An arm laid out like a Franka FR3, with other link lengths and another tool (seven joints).
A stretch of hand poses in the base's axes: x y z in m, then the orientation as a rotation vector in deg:
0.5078, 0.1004, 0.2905, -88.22, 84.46, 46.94
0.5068, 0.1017, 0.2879, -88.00, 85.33, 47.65
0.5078, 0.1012, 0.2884, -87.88, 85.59, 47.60
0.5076, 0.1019, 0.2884, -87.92, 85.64, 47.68
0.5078, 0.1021, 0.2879, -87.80, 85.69, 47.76
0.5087, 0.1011, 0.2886, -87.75, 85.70, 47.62
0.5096, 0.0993, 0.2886, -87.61, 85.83, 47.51
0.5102, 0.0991, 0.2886, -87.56, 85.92, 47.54
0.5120, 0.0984, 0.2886, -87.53, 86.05, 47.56
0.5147, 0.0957, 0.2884, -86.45, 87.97, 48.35
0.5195, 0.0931, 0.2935, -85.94, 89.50, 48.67
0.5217, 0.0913, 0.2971, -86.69, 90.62, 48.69
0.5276, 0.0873, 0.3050, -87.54, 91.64, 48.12
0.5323, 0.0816, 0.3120, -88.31, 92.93, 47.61
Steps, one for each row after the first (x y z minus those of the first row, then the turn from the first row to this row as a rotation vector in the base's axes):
-0.0010, 0.0013, -0.0026, -0.12, 0.98, -0.13
0.0000, 0.0008, -0.0021, -0.21, 1.10, -0.31
-0.0002, 0.0015, -0.0021, -0.24, 1.19, -0.27
0.0000, 0.0017, -0.0026, -0.16, 1.27, -0.33
0.0009, 0.0007, -0.0019, -0.18, 1.18, -0.42
0.0018, -0.0011, -0.0019, -0.20, 1.18, -0.60
0.0024, -0.0013, -0.0019, -0.21, 1.26, -0.65
0.0042, -0.0020, -0.0019, -0.25, 1.35, -0.70
0.0069, -0.0047, -0.0021, -0.41, 3.01, -1.67
0.0117, -0.0073, 0.0030, -0.85, 4.14, -2.34
0.0139, -0.0091, 0.0066, -1.95, 4.85, -2.21
0.0198, -0.0131, 0.0145, -3.22, 5.13, -2.23
0.0245, -0.0188, 0.0215, -4.57, 5.62, -2.36

